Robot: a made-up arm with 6 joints.
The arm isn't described. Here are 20 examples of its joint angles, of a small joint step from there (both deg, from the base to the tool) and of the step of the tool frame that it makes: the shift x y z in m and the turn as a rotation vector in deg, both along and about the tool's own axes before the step.
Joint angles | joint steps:
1: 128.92 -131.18 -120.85 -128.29 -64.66 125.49 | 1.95 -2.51 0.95 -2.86 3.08 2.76
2: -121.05 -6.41 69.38 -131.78 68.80 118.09 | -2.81 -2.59 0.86 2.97 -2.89 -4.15
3: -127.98 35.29 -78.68 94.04 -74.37 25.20 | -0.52 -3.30 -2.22 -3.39 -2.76 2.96
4: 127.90 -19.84 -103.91 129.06 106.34 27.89 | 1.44 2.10 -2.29 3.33 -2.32 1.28
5: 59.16 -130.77 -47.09 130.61 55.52 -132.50 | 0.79 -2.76 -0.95 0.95 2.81 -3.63
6: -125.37 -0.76 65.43 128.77 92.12 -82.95 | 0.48 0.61 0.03 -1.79 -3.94 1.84
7: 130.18 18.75 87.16 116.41 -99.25 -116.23 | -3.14 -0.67 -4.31 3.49 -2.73 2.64
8: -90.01 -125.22 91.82 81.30 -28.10 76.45 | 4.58 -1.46 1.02 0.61 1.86 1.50
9: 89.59 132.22 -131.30 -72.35 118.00 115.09 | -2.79 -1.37 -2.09 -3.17 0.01 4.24
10: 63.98 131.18 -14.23 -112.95 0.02 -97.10 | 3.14 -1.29 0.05 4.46 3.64 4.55
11: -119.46 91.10 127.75 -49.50 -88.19 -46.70 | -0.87 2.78 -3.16 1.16 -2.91 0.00
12: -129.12 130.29 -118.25 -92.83 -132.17 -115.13 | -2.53 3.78 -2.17 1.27 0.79 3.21
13: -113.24 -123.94 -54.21 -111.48 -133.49 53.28 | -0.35 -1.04 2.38 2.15 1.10 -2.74
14: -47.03 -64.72 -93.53 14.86 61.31 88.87 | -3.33 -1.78 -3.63 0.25 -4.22 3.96
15: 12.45 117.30 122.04 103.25 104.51 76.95 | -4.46 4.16 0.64 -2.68 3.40 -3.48
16: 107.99 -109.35 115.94 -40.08 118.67 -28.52 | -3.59 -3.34 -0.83 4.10 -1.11 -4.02
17: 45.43 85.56 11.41 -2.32 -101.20 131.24 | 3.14 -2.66 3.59 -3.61 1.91 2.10
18: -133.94 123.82 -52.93 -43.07 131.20 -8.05 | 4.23 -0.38 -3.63 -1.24 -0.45 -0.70
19: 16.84 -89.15 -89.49 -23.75 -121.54 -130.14 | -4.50 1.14 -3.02 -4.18 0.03 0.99
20: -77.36 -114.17 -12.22 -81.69 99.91 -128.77 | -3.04 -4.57 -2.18 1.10 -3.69 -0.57
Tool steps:
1: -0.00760 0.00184 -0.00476 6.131 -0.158 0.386
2: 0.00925 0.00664 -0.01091 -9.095 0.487 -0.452
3: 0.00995 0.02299 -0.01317 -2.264 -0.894 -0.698
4: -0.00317 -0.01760 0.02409 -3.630 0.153 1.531
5: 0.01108 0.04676 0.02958 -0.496 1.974 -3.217
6: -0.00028 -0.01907 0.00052 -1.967 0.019 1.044
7: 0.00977 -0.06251 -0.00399 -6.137 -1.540 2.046
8: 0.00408 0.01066 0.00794 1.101 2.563 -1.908
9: 0.00445 0.04199 -0.00138 8.898 -2.200 -2.801
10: -0.00210 -0.02397 0.02875 6.528 2.664 2.644
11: 0.00668 -0.04525 -0.00075 -0.969 -0.493 5.144
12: 0.00913 0.01411 0.03900 8.054 2.508 -1.391
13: 0.00685 -0.01559 0.03920 -3.978 3.276 0.869
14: 0.01340 -0.01144 -0.00260 -1.577 -1.303 1.730
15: 0.01200 -0.00978 0.07445 -2.417 4.646 -0.453
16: 0.01324 -0.01269 -0.02489 -6.465 -0.622 2.133
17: -0.01474 -0.06825 -0.03524 0.865 -3.442 6.762
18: -0.00192 0.02721 0.02492 -2.617 1.088 -2.535
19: -0.00539 -0.00063 0.06835 0.256 5.443 -0.510
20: -0.00566 0.00994 0.04675 -5.431 5.218 -0.914
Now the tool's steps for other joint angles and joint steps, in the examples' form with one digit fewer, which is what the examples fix.
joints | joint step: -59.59 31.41 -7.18 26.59 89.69 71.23 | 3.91 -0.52 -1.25 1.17 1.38 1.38
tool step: 0.0164 -0.0535 -0.0074 3.06 -0.70 4.56
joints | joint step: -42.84 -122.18 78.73 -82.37 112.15 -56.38 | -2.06 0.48 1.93 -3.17 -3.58 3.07
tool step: -0.0088 -0.0107 0.0384 -4.27 2.40 0.93
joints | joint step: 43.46 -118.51 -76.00 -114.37 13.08 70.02 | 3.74 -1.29 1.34 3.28 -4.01 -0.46
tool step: 0.0012 0.0297 -0.0532 -1.88 -3.83 -1.81
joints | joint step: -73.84 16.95 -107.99 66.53 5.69 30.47 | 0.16 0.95 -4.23 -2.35 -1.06 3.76
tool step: -0.0050 -0.0280 0.0266 -1.18 3.26 1.65
